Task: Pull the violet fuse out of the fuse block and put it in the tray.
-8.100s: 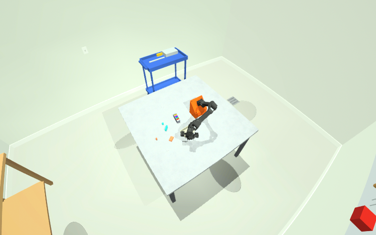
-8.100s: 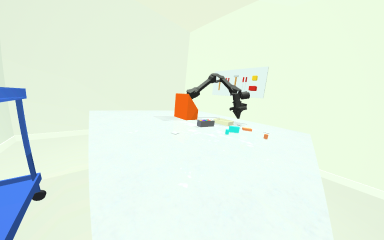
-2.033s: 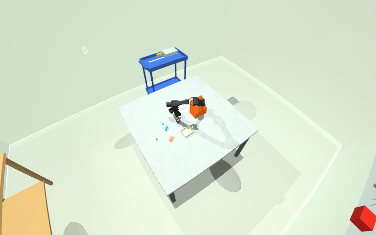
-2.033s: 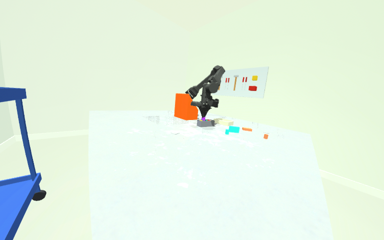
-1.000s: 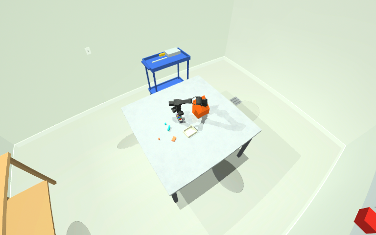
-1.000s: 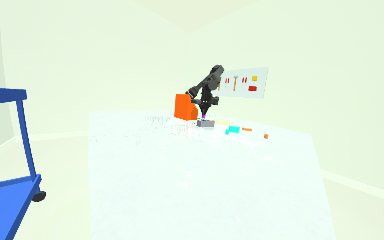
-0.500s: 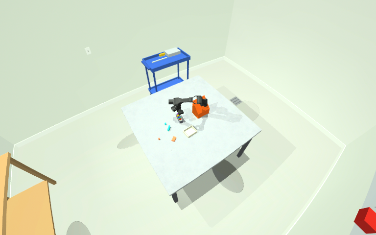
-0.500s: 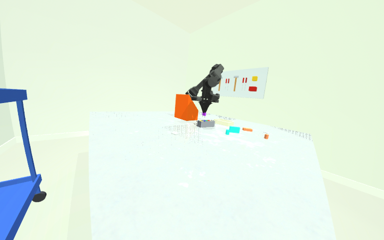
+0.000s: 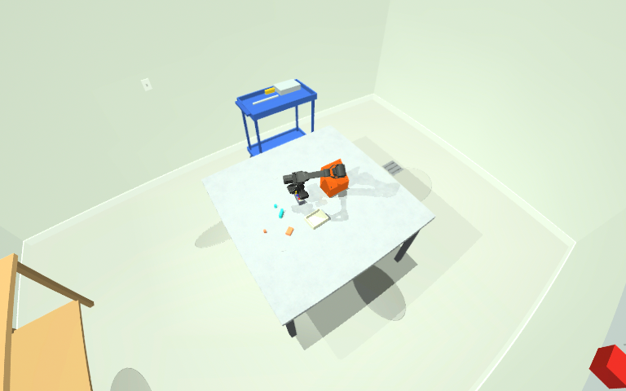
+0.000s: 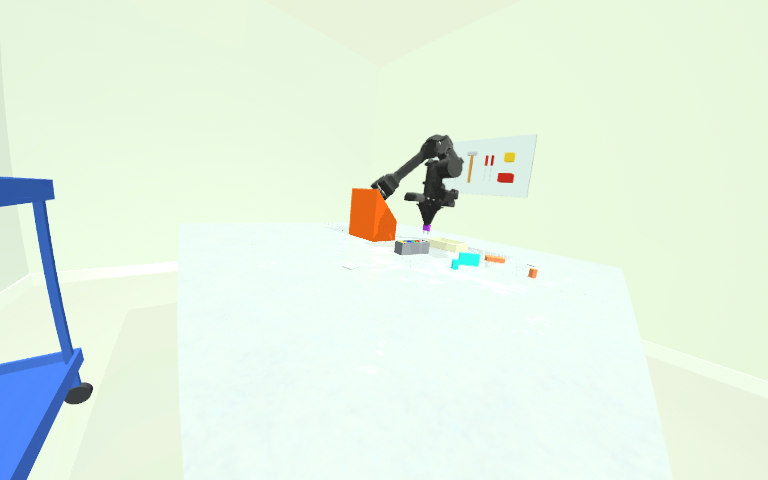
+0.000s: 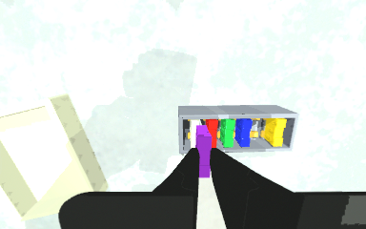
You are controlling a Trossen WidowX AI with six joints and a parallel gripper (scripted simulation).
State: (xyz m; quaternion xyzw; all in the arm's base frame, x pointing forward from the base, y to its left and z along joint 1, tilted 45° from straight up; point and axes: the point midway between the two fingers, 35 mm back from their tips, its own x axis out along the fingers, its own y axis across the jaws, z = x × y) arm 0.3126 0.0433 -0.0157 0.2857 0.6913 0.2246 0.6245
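My gripper tip is now 18 cm to the right of the cream tray, 9 cm above it and 3 cm past it.
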